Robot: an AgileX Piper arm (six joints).
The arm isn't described. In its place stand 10 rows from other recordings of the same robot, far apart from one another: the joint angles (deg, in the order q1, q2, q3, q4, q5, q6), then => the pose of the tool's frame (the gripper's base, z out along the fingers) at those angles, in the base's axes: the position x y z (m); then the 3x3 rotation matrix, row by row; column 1 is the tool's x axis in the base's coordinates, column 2 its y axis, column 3 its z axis.
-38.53 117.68 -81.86 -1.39 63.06 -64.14 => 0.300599 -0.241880 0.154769; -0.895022 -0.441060 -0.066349; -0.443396 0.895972 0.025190; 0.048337 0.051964 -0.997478
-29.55 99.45 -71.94 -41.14 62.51 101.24 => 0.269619 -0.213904 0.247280; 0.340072 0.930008 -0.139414; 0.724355 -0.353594 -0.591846; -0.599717 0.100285 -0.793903
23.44 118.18 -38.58 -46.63 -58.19 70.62 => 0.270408 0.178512 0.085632; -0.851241 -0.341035 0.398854; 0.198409 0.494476 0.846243; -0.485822 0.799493 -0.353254
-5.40 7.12 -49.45 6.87 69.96 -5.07 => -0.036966 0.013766 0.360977; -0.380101 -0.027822 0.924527; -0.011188 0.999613 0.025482; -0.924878 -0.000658 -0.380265
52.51 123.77 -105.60 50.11 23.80 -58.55 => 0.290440 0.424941 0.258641; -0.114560 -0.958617 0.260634; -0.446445 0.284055 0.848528; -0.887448 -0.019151 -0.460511
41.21 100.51 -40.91 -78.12 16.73 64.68 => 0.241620 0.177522 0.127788; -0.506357 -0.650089 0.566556; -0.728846 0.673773 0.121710; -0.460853 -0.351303 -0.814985
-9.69 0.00 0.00 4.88 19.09 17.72 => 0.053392 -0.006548 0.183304; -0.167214 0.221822 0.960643; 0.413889 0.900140 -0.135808; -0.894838 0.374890 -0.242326
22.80 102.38 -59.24 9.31 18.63 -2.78 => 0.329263 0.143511 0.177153; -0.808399 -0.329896 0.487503; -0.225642 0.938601 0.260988; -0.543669 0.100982 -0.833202
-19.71 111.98 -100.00 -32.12 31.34 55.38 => 0.429592 -0.180632 0.312517; -0.225191 0.721835 0.654403; 0.546972 0.649488 -0.528192; -0.806295 0.238996 -0.541082
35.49 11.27 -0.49 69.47 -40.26 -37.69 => 0.075492 -0.013813 0.226187; 0.146075 -0.047330 0.988141; 0.535385 0.843720 -0.038733; -0.831880 0.534694 0.148587
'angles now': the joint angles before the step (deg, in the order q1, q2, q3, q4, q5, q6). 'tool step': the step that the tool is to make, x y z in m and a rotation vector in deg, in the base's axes. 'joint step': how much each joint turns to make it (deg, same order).
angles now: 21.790 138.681 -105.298 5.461 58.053 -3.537
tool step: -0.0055 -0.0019 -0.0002 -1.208 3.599 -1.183
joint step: 0.000 0.010 -0.011 0.000 3.685 1.497
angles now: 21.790 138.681 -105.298 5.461 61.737 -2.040
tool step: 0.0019 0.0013 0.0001 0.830 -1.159 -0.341
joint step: -0.004 0.000 -0.006 0.461 -1.385 -0.003
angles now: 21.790 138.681 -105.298 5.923 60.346 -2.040
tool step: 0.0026 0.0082 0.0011 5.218 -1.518 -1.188
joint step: 0.002 -0.005 0.022 5.230 -3.179 -1.727
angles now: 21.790 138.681 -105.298 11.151 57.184 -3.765
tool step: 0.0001 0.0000 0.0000 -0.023 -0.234 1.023
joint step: -0.001 0.007 -0.014 -0.019 -0.034 -1.038
